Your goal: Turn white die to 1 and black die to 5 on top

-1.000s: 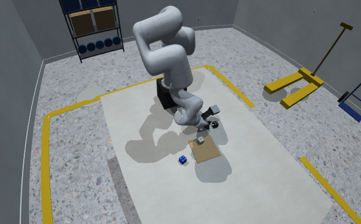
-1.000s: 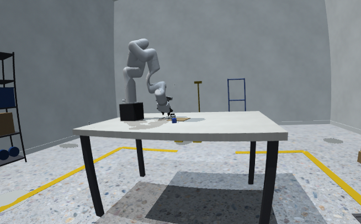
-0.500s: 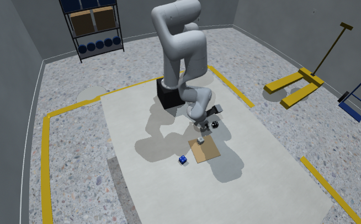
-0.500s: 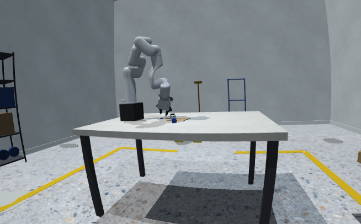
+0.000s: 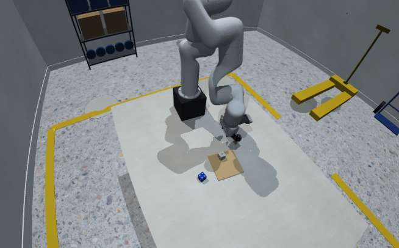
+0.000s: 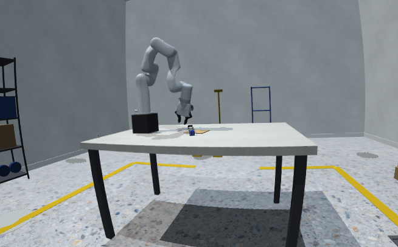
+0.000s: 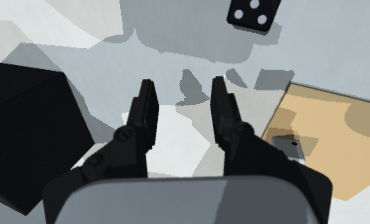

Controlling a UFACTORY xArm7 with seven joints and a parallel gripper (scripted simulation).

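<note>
The black die lies 4 cm ahead of my hand, 6 cm to the left of it and 6 cm below it. Round my hand: blue die: 13 cm ahead, 24 cm to the right, 6 cm below; then white die: 9 cm ahead, 9 cm to the right, 5 cm below; then tan mat: 13 cm ahead, 9 cm to the right, 7 cm below.
</note>
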